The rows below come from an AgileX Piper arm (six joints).
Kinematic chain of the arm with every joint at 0, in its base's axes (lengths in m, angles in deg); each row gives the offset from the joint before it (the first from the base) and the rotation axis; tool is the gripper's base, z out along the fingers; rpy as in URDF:
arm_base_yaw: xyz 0 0 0.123 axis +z
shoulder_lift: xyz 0 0 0 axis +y
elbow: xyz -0.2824 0 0.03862 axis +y
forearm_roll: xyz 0.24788 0 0.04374 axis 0.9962 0 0.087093
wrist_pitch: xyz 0 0 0 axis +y
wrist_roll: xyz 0.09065 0 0.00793 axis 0.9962 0 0.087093
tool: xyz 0 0 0 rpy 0 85 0
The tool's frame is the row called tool.
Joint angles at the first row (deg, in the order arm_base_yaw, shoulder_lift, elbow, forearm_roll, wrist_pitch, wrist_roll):
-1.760 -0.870 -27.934 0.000 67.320 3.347
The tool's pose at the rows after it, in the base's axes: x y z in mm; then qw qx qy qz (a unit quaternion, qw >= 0):
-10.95 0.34 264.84 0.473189 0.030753 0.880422 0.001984
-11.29 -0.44 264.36 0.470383 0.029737 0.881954 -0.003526
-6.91 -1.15 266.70 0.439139 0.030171 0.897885 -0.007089
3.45 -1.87 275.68 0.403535 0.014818 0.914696 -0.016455
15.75 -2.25 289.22 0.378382 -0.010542 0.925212 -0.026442
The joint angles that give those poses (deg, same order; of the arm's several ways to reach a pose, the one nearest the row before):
-1.762 -0.871 -27.934 0.002 67.321 2.239
-1.763 -0.869 -27.933 -0.536 67.684 2.038
-1.762 2.206 -28.814 -0.916 69.510 1.988
-1.761 7.786 -30.882 -1.178 70.469 -0.001
-1.762 13.622 -33.914 -1.177 70.726 -3.134

